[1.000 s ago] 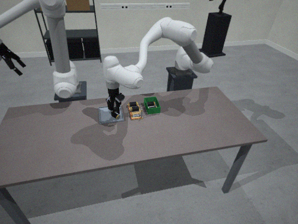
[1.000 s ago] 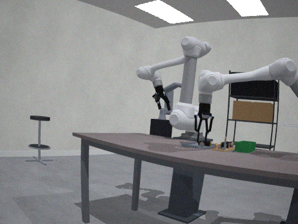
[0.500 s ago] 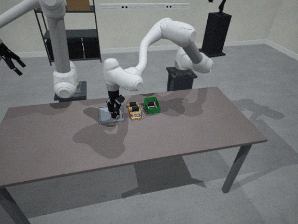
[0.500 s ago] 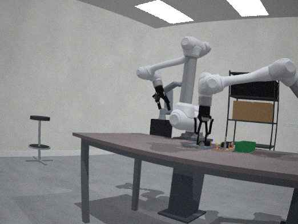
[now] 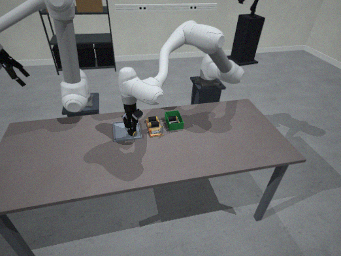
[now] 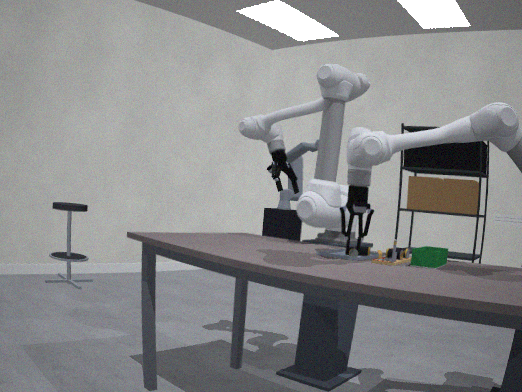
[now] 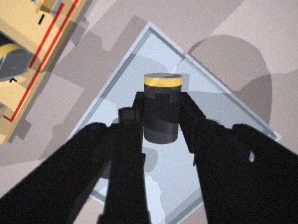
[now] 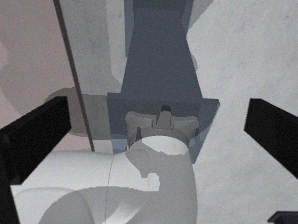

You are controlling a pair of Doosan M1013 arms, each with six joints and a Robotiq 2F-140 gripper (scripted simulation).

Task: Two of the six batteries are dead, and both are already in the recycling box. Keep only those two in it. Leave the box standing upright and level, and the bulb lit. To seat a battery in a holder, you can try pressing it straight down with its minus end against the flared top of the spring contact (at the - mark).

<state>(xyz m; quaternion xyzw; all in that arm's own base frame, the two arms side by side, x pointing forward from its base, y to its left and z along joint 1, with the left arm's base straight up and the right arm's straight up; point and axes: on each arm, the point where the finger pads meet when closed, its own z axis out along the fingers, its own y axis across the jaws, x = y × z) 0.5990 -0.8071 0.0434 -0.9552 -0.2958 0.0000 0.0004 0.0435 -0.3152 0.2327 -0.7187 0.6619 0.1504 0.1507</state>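
Now: left hand 5 cm past the pale blue tray, 3 cm to the left of it and 4 cm above it. Round my left hand: green recycling box 2 cm behind, 31 cm to the left, 3 cm below.
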